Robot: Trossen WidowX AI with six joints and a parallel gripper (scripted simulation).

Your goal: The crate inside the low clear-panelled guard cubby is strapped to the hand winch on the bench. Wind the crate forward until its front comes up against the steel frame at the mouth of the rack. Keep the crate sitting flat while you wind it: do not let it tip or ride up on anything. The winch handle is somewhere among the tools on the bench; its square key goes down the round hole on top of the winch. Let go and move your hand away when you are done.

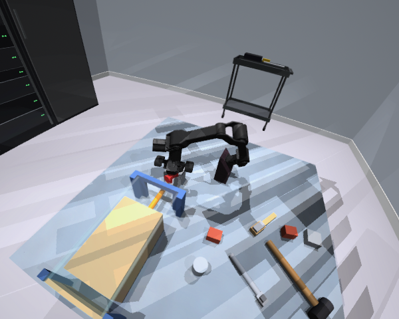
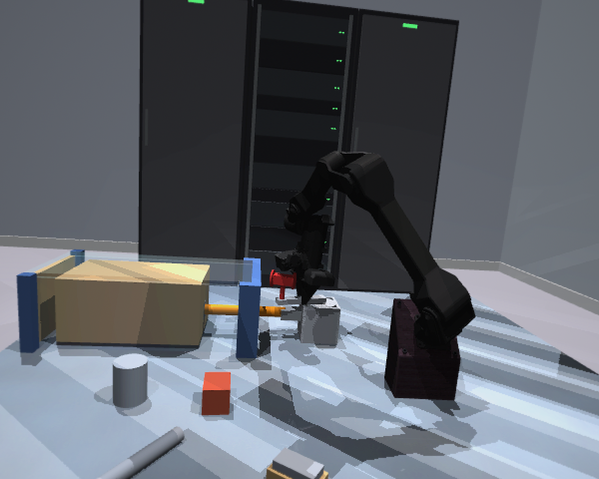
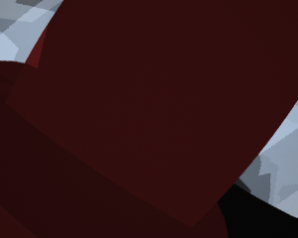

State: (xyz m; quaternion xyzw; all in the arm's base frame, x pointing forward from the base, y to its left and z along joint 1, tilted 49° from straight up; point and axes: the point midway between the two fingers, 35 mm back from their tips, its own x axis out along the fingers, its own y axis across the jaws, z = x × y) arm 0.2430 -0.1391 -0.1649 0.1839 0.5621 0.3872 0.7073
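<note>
Right now the crank handle is 10 mm ahead of my gripper tip, 10 mm to the left of it and 20 mm above it. The rest, counted from my gripper tip: red knob 50 mm ahead, 20 mm to the left, 50 mm above; grey winch 60 mm behind, 30 mm to the right, 60 mm below; frame 110 mm ahead, 20 mm above.
</note>
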